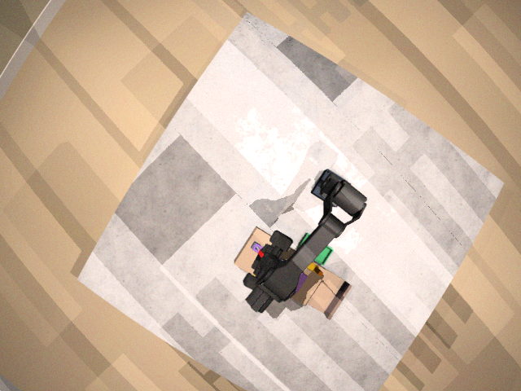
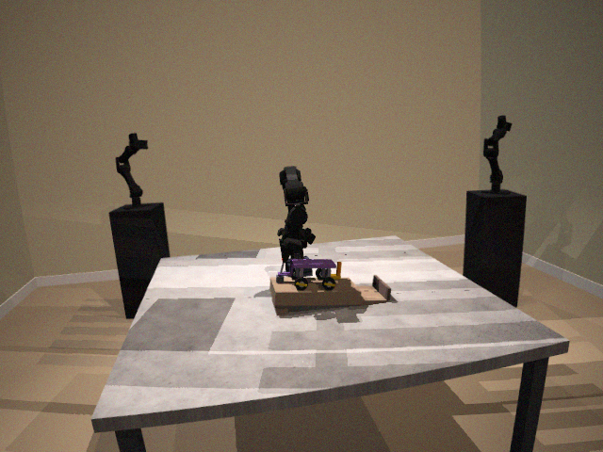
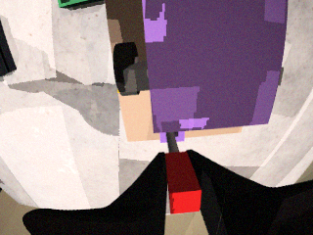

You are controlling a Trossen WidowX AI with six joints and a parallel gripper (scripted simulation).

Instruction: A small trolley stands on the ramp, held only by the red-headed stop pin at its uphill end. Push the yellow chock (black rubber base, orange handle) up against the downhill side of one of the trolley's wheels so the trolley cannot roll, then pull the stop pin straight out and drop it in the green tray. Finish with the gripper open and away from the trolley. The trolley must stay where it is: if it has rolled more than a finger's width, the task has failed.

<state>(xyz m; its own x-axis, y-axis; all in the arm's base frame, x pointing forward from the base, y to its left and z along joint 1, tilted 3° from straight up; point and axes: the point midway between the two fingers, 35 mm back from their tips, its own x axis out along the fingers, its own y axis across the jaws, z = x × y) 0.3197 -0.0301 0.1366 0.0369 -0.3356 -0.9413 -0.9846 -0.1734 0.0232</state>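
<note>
Now: gripper tip 18 cm to the right of the yellow chock, 8 cm above it and 7 cm past it. The rest, counted from my gripper tip: red-headed stop pin right at my gripper tip; tan ramp 11 cm below, 10 cm to the left, 1 cm ahead; purple trolley 10 cm to the left, 5 cm below, 1 cm ahead.
</note>
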